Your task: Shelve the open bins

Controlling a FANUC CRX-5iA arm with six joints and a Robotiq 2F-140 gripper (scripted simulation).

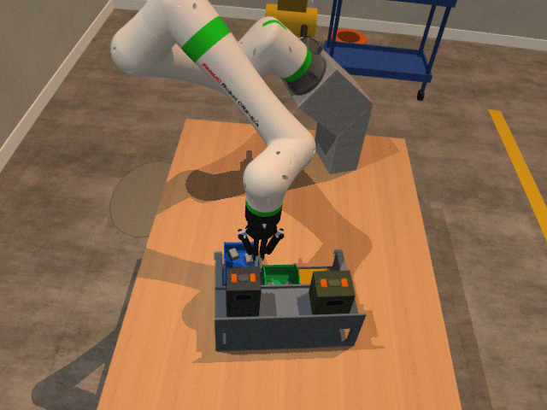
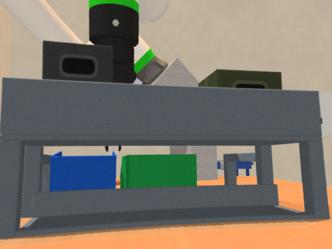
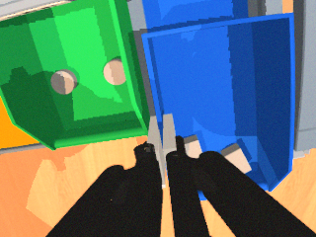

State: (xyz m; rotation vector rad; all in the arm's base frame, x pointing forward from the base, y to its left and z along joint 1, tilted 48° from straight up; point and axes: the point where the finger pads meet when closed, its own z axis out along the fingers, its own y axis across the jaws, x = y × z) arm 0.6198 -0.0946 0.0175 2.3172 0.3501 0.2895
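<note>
My gripper is now 50 mm to the left of the blue bin and 40 mm above it. The rest, counted from my hand: black box 170 mm ahead, 20 mm to the right, 70 mm above; olive box 130 mm ahead, 210 mm to the left, 60 mm above; green bin 60 mm ahead, 80 mm to the left, 50 mm below.
</note>
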